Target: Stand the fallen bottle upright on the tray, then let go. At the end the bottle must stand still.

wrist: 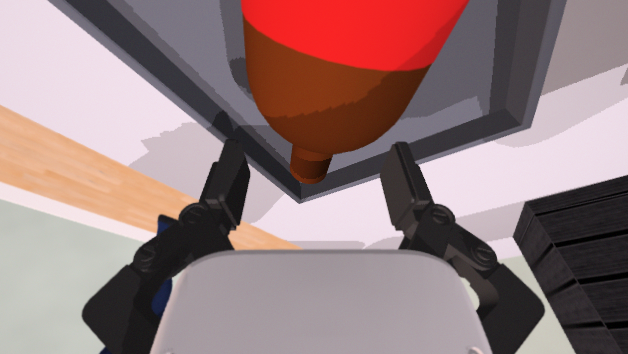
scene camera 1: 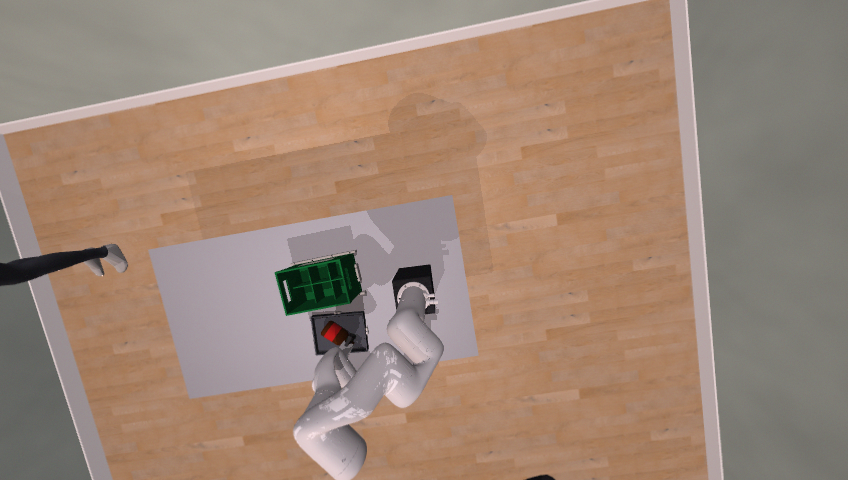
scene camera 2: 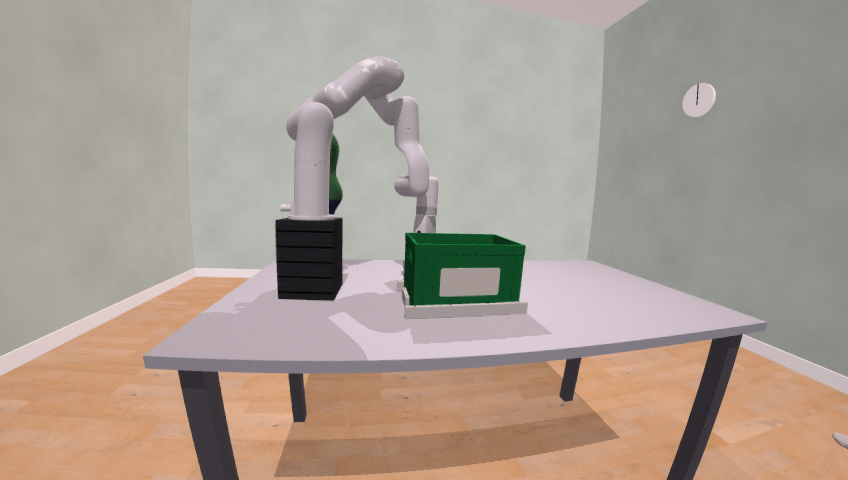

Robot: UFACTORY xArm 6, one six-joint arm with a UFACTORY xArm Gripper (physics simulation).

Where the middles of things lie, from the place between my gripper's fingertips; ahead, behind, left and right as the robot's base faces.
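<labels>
Dark grey tray point(scene camera 1: 354, 322): 5 cm ahead of my hand, 3 cm to the right of it, 4 cm below it. Green crate point(scene camera 2: 440, 268): 8 cm ahead of my hand, 31 cm to the right of it, 4 cm above it. Brown bottle point(wrist: 329, 84): 4 cm to the right of my hand, 6 cm ahead of it, 1 cm below it.
</labels>
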